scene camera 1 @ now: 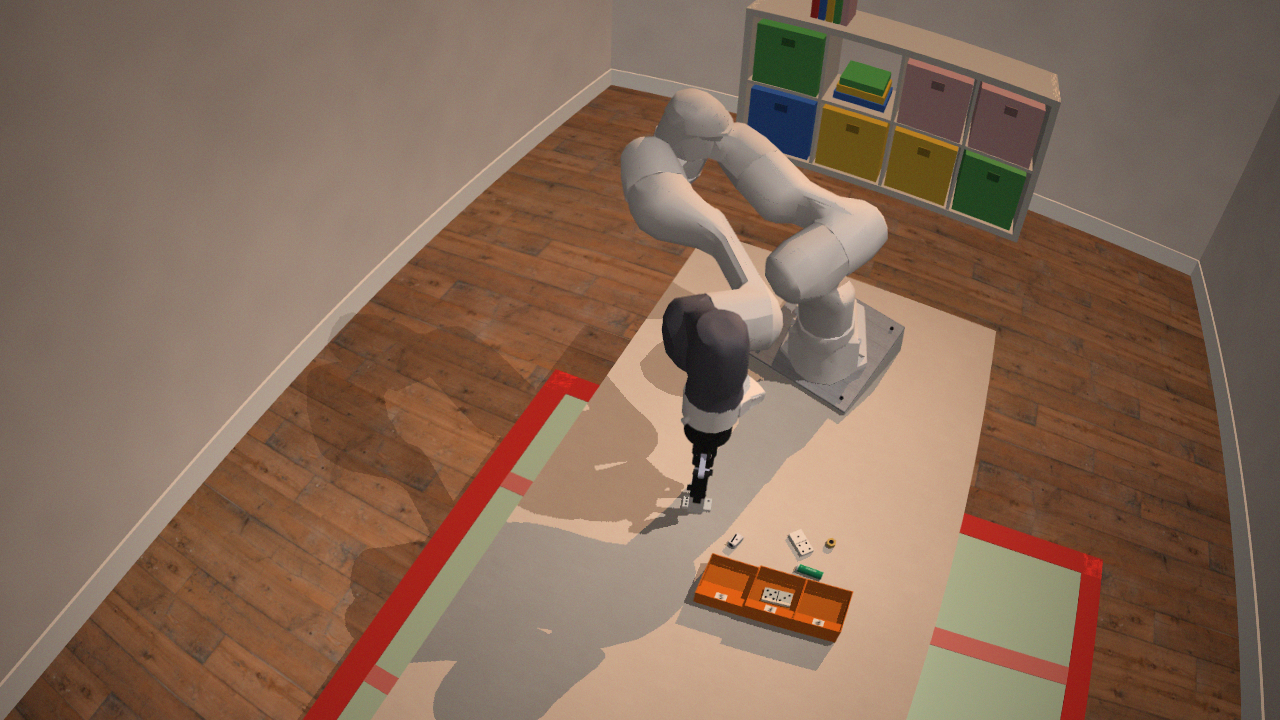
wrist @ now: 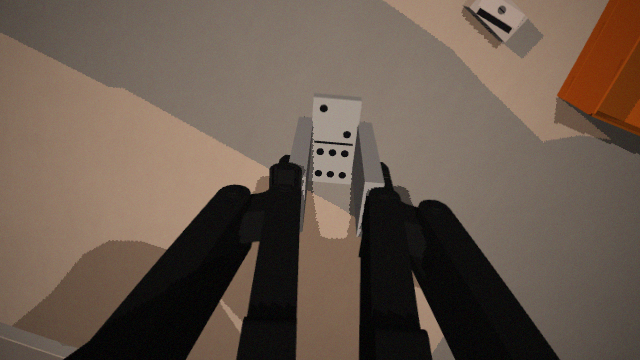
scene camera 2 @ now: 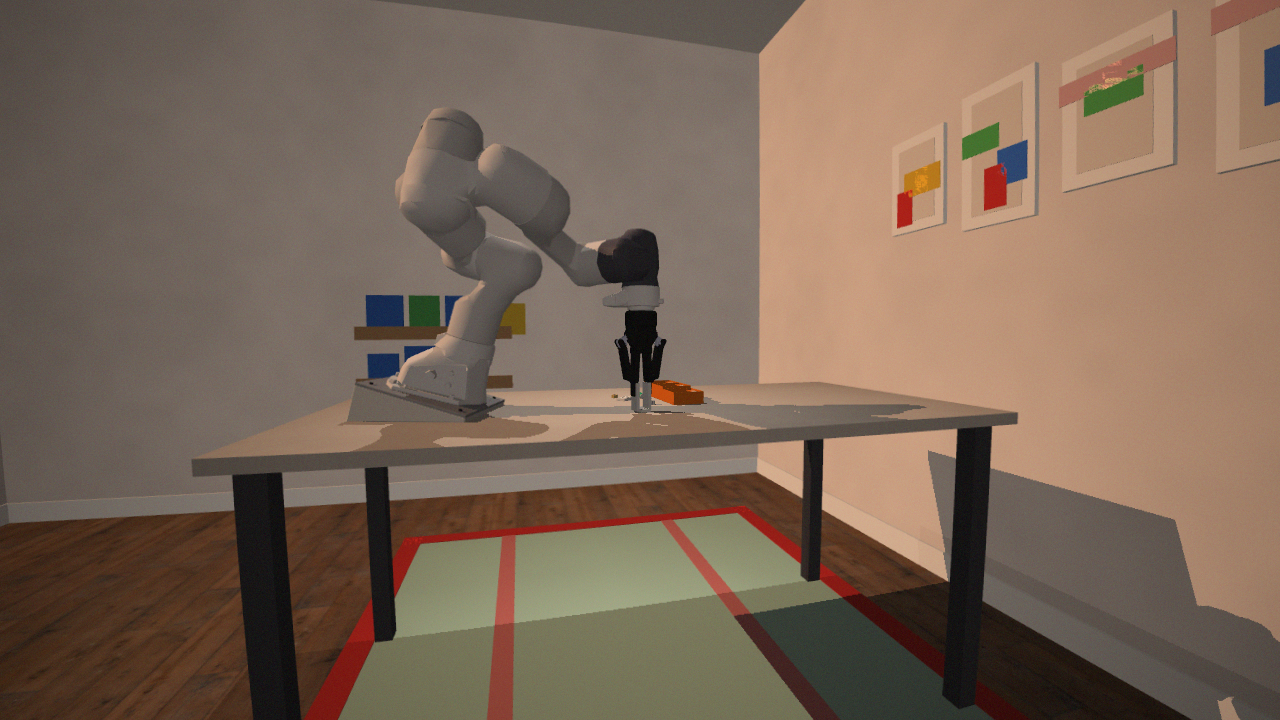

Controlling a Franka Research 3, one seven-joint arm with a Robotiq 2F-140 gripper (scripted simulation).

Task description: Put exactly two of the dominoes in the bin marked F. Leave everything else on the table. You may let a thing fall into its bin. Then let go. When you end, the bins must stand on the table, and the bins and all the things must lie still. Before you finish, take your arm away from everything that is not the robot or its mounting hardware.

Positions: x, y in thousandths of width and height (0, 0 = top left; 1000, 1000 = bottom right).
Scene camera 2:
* gripper: 501, 569
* orange three-compartment bin: 528, 547
